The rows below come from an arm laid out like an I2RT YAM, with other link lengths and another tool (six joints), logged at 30 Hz.
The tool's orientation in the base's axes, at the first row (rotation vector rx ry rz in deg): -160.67, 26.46, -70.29
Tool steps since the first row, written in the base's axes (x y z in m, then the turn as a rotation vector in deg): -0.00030, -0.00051, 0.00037, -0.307, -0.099, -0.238; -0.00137, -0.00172, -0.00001, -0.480, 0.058, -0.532; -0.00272, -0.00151, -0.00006, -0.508, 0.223, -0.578; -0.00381, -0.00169, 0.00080, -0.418, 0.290, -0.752; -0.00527, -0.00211, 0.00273, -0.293, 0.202, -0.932; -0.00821, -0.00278, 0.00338, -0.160, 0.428, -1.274; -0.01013, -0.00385, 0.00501, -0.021, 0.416, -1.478; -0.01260, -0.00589, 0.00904, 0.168, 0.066, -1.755; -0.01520, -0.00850, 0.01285, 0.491, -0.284, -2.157
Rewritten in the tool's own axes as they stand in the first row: 0.00022, 0.00050, -0.00043, -0.338, 0.210, -0.052; -0.00039, 0.00199, -0.00085, -0.703, 0.151, 0.012; -0.00135, 0.00214, -0.00181, -0.801, 0.008, 0.011; -0.00139, 0.00244, -0.00318, -0.886, -0.051, 0.190; -0.00083, 0.00290, -0.00553, -0.909, 0.030, 0.411; -0.00206, 0.00418, -0.00805, -1.132, -0.164, 0.724; -0.00183, 0.00542, -0.01048, -1.184, -0.155, 0.965; 0.00004, 0.00735, -0.01487, -1.159, 0.175, 1.319; 0.00183, 0.00989, -0.01917, -1.136, 0.492, 1.855
